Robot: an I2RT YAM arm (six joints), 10 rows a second.
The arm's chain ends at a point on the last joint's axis. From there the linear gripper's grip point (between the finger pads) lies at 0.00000 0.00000 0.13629 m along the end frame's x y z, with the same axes.
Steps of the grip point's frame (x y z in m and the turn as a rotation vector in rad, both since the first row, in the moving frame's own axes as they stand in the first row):
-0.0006, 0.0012, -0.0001, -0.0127, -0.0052, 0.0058
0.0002, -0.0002, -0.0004, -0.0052, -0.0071, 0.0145
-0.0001, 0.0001, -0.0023, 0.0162, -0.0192, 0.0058
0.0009, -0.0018, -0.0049, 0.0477, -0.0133, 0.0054
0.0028, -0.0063, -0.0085, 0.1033, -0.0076, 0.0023
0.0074, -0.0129, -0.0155, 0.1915, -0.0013, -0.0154
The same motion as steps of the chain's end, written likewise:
0.0001, -0.0005, -0.0001, -0.0127, -0.0052, 0.0058
0.0012, -0.0009, -0.0004, -0.0052, -0.0071, 0.0145
0.0025, 0.0023, -0.0023, 0.0162, -0.0192, 0.0058
0.0027, 0.0047, -0.0047, 0.0477, -0.0133, 0.0054
0.0038, 0.0078, -0.0078, 0.1033, -0.0076, 0.0023
0.0078, 0.0130, -0.0130, 0.1915, -0.0013, -0.0154

